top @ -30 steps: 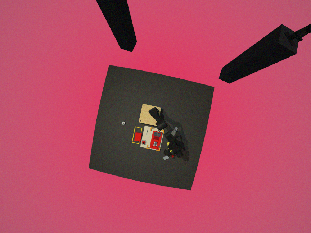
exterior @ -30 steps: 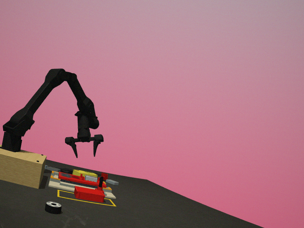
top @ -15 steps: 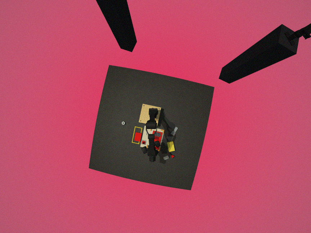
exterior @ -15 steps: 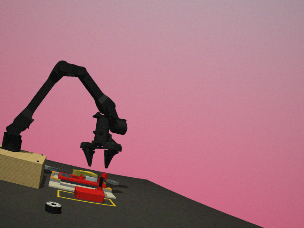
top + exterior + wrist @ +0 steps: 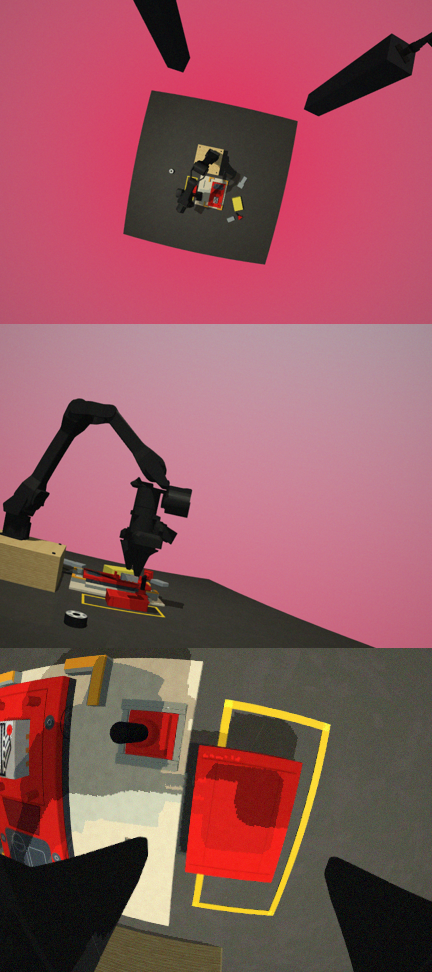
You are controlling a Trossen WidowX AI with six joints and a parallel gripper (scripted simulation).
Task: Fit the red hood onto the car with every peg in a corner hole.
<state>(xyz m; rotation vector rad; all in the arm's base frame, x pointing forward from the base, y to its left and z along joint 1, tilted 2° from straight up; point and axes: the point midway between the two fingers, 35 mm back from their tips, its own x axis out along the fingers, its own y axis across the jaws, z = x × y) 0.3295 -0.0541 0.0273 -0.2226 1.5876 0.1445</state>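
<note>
The hood is 7 cm below my gripper tip. From my gripper tip the other things lie so: engine block: 21 cm to the left, 6 cm below, 1 cm behind; pale jig plate: 17 cm to the left, 7 cm below, 4 cm behind; black wheel: 22 cm to the right, 8 cm behind, 7 cm below.
</note>
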